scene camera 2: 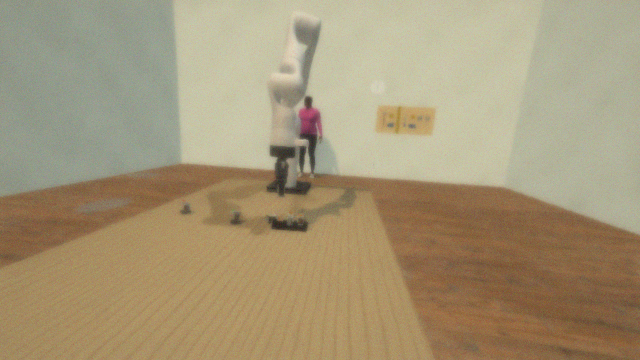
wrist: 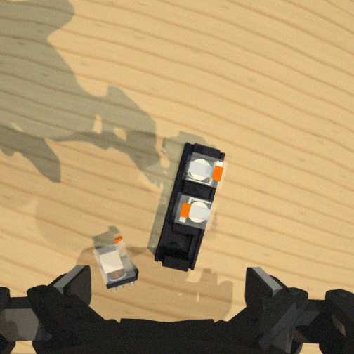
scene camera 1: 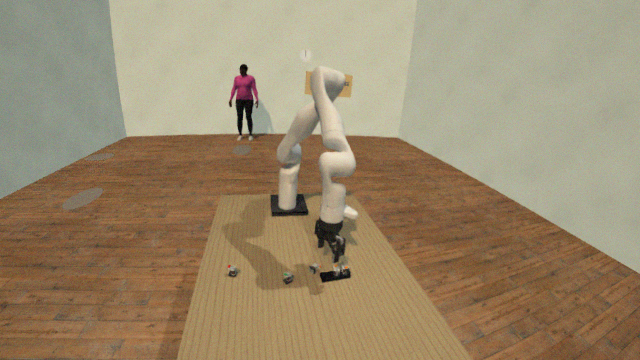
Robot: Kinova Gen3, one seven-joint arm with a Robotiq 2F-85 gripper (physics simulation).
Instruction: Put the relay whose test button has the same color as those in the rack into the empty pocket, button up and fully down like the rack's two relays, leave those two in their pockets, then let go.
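Seen in the pictures: gripper, fingertip midpoint: (scene camera 2: 279, 194) (scene camera 1: 327, 254); arm's base, origin of the base link: (scene camera 2: 286, 185) (scene camera 1: 287, 205).
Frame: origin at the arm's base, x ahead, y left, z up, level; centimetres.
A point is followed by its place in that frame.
The loose relay with an orange button (scene camera 1: 313, 268) {y 3.6, x 46.0, z -0.5 cm} (scene camera 2: 271, 219) {y 4.5, x 46.4, z -1.3 cm} (wrist: 112, 262) lies on its side on the mat beside the rack, its pins showing past its black base in the wrist view. The black rack (scene camera 1: 327, 277) {y 8.1, x 49.4, z -2.5 cm} (scene camera 2: 289, 227) {y 11.2, x 51.1, z -1.7 cm} (wrist: 177, 265) holds two orange-button relays, one in the end pocket (wrist: 200, 170) and one in the middle pocket (wrist: 198, 212). The empty pocket (wrist: 176, 244) is at the rack's near end in the wrist view. My gripper (scene camera 1: 330, 252) {y 7.3, x 48.2, z 7.7 cm} (scene camera 2: 281, 193) {y 7.3, x 48.2, z 7.7 cm} (wrist: 167, 284) is open and empty, above the mat and near the rack.
A green-button relay (scene camera 1: 288, 278) {y -6.1, x 50.2, z 0.4 cm} (scene camera 2: 236, 217) {y -5.6, x 49.9, z -0.3 cm} stands left of the loose orange one in the scene views. A red-button relay (scene camera 1: 232, 271) {y -25.0, x 44.9, z 0.5 cm} (scene camera 2: 186, 209) {y -24.3, x 44.9, z -0.8 cm} stands farther left. The arm's black base (scene camera 1: 289, 212) {y 0.5, x 6.2, z -0.6 cm} is at the back of the mat (scene camera 1: 300, 325) {y -5.0, x 66.8, z -2.6 cm}. A person (scene camera 1: 244, 89) stands by the far wall.
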